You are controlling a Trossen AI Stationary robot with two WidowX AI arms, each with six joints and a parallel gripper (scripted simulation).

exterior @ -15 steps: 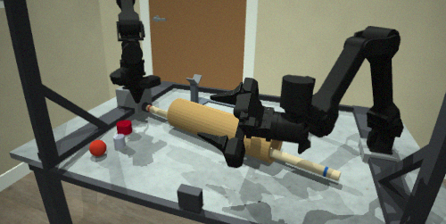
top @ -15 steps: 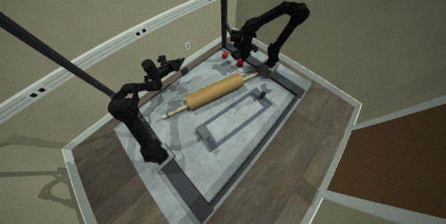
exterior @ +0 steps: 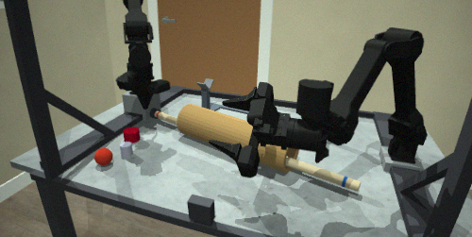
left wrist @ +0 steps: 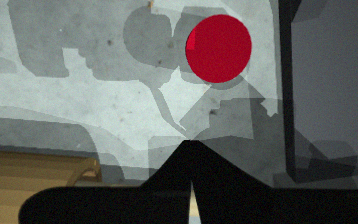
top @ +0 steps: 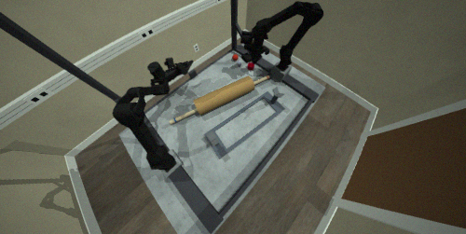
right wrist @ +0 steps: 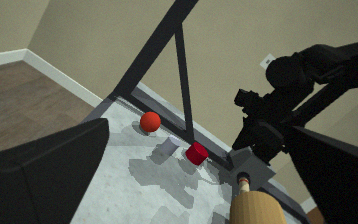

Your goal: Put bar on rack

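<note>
Now: left hand 11 cm above the red cylinder, 4 cm past it and 3 cm to the right of it. From my left hand the other things lie so: red ball 19 cm behind, 11 cm below; then wooden bar 28 cm to the right, 11 cm below, 4 cm ahead; then small white cylinder 12 cm behind, 11 cm below, 2 cm to the right.
</note>
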